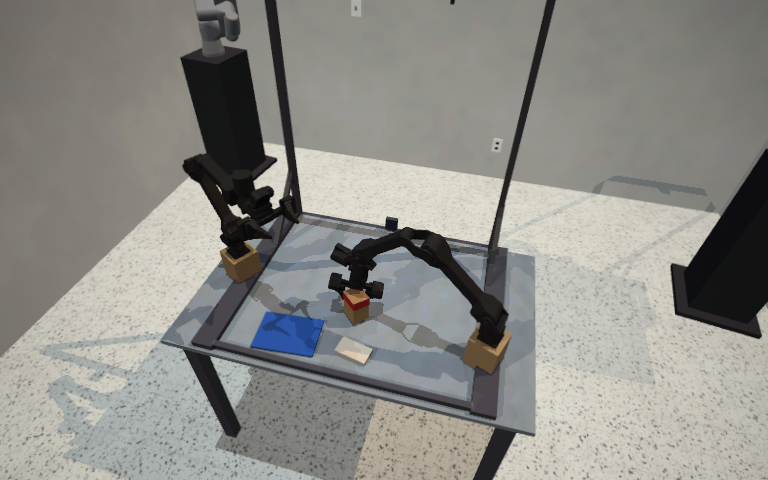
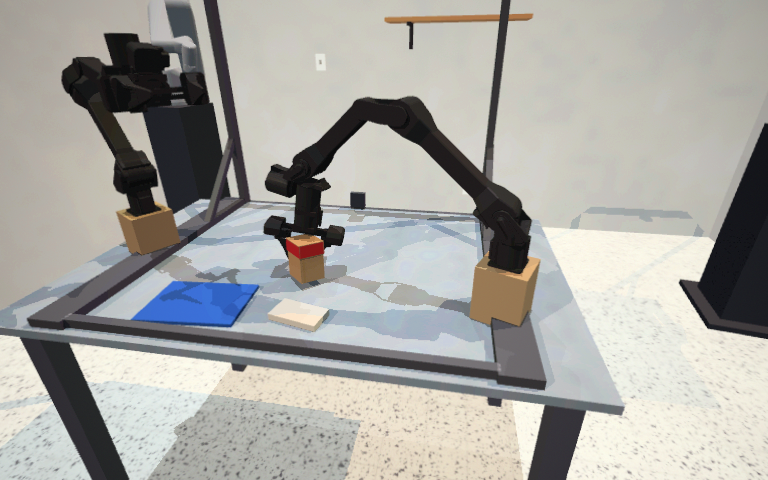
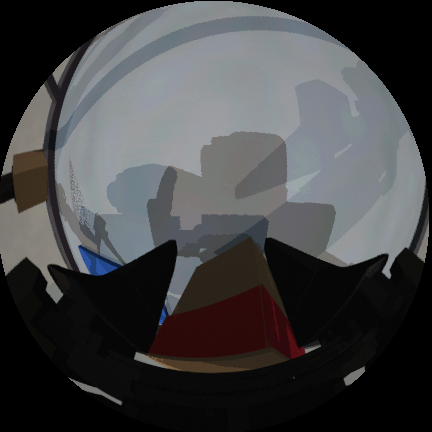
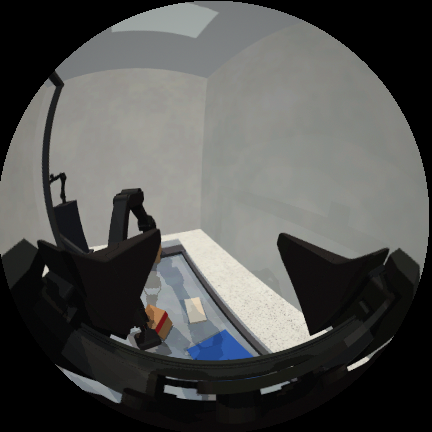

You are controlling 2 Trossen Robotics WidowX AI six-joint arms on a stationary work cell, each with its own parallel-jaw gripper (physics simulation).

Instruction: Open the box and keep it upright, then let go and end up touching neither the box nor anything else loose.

Labels:
The left gripper shows in image 1, in image 2 (pixel 302 260), in image 3 (pixel 220 245) and in image 4. The right gripper shows in image 1 (pixel 285 229), in image 2 and in image 4; in image 3 it is out of frame. One and the same spot on the left gripper: (image 4: pixel 148 338) is (image 1: pixel 332 278). The same spot on the right gripper: (image 4: pixel 330 288) is (image 2: pixel 130 93).

